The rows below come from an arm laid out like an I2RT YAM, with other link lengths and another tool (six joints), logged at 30 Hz.
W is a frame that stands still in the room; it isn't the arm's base.
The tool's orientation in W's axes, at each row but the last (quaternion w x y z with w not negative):
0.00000 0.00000 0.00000 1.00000
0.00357 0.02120 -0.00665 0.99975
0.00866 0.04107 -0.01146 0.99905
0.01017 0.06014 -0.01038 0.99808
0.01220 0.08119 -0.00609 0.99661
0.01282 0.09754 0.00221 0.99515
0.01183 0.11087 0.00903 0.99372
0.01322 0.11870 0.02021 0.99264
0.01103 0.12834 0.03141 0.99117
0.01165 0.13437 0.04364 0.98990
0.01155 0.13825 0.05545 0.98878
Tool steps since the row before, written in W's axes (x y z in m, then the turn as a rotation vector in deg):
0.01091 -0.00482 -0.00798 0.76 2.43 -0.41
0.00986 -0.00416 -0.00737 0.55 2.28 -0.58
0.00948 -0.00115 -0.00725 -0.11 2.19 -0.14
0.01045 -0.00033 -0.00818 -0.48 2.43 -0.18
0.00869 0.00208 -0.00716 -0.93 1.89 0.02
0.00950 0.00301 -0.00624 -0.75 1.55 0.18
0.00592 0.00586 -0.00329 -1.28 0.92 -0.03
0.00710 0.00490 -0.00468 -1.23 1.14 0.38
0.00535 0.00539 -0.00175 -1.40 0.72 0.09
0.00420 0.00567 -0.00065 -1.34 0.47 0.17
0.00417 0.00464 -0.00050 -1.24 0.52 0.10
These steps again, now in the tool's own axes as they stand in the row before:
-0.01091 0.00482 -0.00798 -0.76 -2.43 -0.41
-0.01019 0.00418 -0.00689 -0.56 -2.28 -0.59
-0.01006 0.00114 -0.00642 0.13 -2.18 -0.20
-0.01136 0.00026 -0.00686 0.50 -2.42 -0.29
-0.00968 -0.00223 -0.00569 0.96 -1.87 -0.16
-0.01045 -0.00329 -0.00427 0.81 -1.53 0.03
-0.00635 -0.00605 -0.00181 1.27 -0.89 -0.30
-0.00785 -0.00525 -0.00269 1.32 -1.10 0.12
-0.00546 -0.00557 0.00000 1.40 -0.69 -0.23
-0.00402 -0.00575 0.00097 1.35 -0.44 -0.16
-0.00397 -0.00470 0.00116 1.24 -0.50 -0.19

